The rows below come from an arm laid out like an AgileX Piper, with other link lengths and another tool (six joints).
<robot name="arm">
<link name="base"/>
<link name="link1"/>
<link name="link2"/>
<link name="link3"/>
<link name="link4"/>
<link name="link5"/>
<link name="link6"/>
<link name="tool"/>
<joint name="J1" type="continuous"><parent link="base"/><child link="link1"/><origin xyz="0 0 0.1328" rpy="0 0 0"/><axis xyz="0 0 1"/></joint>
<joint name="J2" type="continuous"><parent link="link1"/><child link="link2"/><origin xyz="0 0 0" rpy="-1.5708 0 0"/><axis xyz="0 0 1"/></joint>
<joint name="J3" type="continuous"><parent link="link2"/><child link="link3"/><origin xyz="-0.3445 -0.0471 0" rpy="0 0 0"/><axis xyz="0 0 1"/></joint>
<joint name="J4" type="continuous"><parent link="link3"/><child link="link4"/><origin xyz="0.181 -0.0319 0" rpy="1.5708 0 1.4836"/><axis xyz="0 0 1"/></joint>
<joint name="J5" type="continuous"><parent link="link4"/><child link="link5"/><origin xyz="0 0 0" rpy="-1.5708 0 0"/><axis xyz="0 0 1"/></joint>
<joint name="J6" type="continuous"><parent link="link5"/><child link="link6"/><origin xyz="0 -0.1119 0" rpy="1.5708 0 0"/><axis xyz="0 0 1"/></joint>
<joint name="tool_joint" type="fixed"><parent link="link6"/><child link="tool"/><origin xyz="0.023 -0.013 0.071" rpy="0 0.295 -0.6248"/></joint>
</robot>
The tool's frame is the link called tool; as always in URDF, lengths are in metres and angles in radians. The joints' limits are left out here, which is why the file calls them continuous.
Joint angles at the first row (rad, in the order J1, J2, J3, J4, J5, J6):
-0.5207 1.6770 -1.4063 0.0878 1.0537 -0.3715
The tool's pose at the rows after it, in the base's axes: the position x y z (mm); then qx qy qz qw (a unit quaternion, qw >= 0):
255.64 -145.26 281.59 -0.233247 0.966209 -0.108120 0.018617
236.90 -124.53 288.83 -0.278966 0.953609 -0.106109 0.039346
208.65 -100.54 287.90 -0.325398 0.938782 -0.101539 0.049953
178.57 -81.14 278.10 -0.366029 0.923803 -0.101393 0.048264
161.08 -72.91 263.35 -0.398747 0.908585 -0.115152 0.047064
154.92 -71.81 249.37 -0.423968 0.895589 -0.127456 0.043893
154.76 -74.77 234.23 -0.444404 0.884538 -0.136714 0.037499
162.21 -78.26 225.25 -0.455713 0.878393 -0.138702 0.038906
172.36 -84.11 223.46 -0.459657 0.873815 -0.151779 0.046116
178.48 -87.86 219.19 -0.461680 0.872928 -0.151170 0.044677
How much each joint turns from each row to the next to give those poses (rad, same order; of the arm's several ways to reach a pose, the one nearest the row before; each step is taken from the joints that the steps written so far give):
0.0000 -0.0514 0.0278 0.0469 0.0266 -0.0745
0.0000 -0.0871 0.0778 0.0612 0.0048 -0.1152
0.0000 -0.1025 0.1197 0.0492 0.0014 -0.1155
0.0000 -0.0939 0.1369 0.0200 -0.0164 -0.1010
0.0000 -0.0559 0.1264 0.0060 -0.0696 -0.0962
0.0000 -0.0128 0.0887 0.0037 -0.0754 -0.0805
0.0000 0.0175 0.0743 0.0035 -0.0864 -0.0714
0.0000 0.0355 0.0273 0.0227 -0.0580 -0.0544
0.0000 0.0248 0.0000 0.0169 -0.0491 -0.0361
0.0000 0.0291 0.0000 0.0077 -0.0244 -0.0157

